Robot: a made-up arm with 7 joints. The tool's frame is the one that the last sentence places.
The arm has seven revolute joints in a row. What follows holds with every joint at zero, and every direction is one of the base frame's. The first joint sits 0.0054 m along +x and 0.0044 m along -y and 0.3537 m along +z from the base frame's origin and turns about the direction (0.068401, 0.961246, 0.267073), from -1.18 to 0.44 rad. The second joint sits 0.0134 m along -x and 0.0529 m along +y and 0.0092 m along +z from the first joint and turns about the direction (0.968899, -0.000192, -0.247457), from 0.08 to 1.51 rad. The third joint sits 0.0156 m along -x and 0.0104 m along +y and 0.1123 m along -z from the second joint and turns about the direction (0.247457, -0.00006, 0.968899), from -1.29 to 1.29 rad. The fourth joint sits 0.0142 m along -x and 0.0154 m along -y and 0.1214 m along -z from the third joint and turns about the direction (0.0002, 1, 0.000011), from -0.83 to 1.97 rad. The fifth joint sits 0.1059 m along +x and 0.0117 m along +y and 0.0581 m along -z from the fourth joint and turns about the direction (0.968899, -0.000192, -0.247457), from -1.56 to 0.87 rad. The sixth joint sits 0.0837 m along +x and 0.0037 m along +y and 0.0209 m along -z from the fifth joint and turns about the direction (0.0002, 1, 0.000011), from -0.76 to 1.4 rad. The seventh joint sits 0.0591 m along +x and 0.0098 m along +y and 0.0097 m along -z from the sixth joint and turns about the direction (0.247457, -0.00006, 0.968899), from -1.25 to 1.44 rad. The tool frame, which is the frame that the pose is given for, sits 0.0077 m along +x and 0.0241 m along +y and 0.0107 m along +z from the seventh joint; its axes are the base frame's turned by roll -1.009, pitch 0.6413 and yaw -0.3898 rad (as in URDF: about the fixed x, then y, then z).
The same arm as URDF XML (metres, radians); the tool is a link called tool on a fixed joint. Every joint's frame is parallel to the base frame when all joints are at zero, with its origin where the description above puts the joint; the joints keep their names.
<robot name="arm">
<joint name="joint 1" type="revolute"><parent link="base"/><child link="link1"/><origin xyz="0.0054 -0.0044 0.3537" rpy="0 0 0"/><axis xyz="0.068403 0.961235 0.26711"/><limit lower="-1.18" upper="0.44"/></joint>
<joint name="joint 2" type="revolute"><parent link="link1"/><child link="link2"/><origin xyz="-0.0134 0.0529 0.0092" rpy="0 0 0"/><axis xyz="0.968889 -0.0002 -0.247497"/><limit lower="0.08" upper="1.51"/></joint>
<joint name="joint 3" type="revolute"><parent link="link2"/><child link="link3"/><origin xyz="-0.0156 0.0104 -0.1123" rpy="0 0 0"/><axis xyz="0.247497 -0.0001 0.968889"/><limit lower="-1.29" upper="1.29"/></joint>
<joint name="joint 4" type="revolute"><parent link="link3"/><child link="link4"/><origin xyz="-0.0142 -0.0154 -0.1214" rpy="0 0 0"/><axis xyz="0.0002 1 0"/><limit lower="-0.83" upper="1.97"/></joint>
<joint name="joint 5" type="revolute"><parent link="link4"/><child link="link5"/><origin xyz="0.1059 0.0117 -0.0581" rpy="0 0 0"/><axis xyz="0.968889 -0.0002 -0.247497"/><limit lower="-1.56" upper="0.87"/></joint>
<joint name="joint 6" type="revolute"><parent link="link5"/><child link="link6"/><origin xyz="0.0837 0.0037 -0.0209" rpy="0 0 0"/><axis xyz="0.0002 1 0"/><limit lower="-0.76" upper="1.4"/></joint>
<joint name="joint 7" type="revolute"><parent link="link6"/><child link="link7"/><origin xyz="0.0591 0.0098 -0.0097" rpy="0 0 0"/><axis xyz="0.247497 -0.0001 0.968889"/><limit lower="-1.25" upper="1.44"/></joint>
<joint name="tool_fixed" type="fixed"><parent link="link7"/><child link="tool"/><origin xyz="0.0077 0.0241 0.0107" rpy="-1.009 0.6413 -0.3898"/></joint>
<link name="base"/>
<link name="link1"/>
<link name="link2"/>
<link name="link3"/>
<link name="link4"/>
<link name="link5"/>
<link name="link6"/>
<link name="link7"/>
<link name="tool"/>
</robot>

